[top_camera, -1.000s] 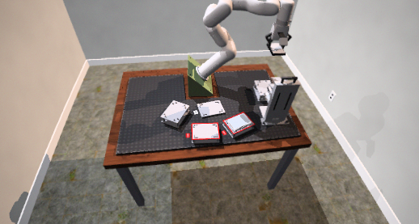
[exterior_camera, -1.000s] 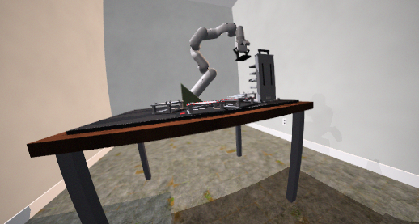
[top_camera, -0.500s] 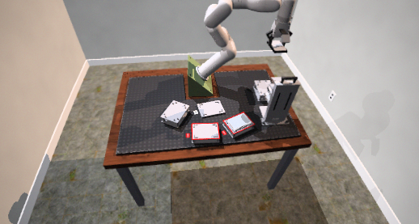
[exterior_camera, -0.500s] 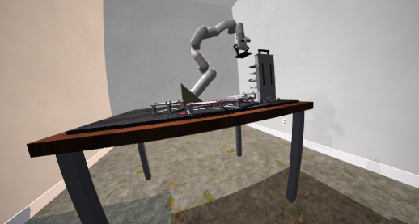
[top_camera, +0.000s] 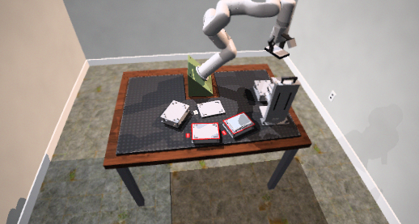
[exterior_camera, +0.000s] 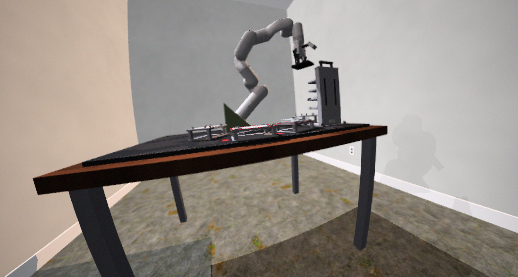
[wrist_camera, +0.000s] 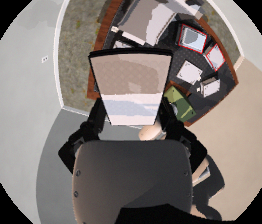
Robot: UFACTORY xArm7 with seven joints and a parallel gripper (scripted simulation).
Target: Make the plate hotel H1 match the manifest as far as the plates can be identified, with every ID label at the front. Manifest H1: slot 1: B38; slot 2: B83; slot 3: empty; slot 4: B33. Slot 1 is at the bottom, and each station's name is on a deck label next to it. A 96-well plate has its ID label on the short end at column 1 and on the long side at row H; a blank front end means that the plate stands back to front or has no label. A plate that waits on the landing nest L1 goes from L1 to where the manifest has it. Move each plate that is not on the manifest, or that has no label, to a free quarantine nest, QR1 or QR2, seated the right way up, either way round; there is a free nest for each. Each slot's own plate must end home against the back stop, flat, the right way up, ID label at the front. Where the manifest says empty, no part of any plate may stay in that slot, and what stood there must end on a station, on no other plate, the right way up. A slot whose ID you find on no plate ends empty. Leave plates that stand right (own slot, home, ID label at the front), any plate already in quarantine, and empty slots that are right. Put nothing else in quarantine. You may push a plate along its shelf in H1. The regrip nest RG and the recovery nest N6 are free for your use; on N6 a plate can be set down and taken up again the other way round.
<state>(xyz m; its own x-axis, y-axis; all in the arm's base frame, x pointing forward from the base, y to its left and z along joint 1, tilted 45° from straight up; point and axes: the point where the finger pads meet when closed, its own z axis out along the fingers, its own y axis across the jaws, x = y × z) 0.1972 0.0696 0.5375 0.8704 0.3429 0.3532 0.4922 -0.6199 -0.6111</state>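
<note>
The plate is 1 cm ahead of my hand, 1 cm to the left of it and 1 cm below it. Also, from my hand: H1 deck label (7 cm ahead, 13 cm to the left, 41 cm below); then QR1 deck label (29 cm ahead, 31 cm to the right, 41 cm below).
</note>
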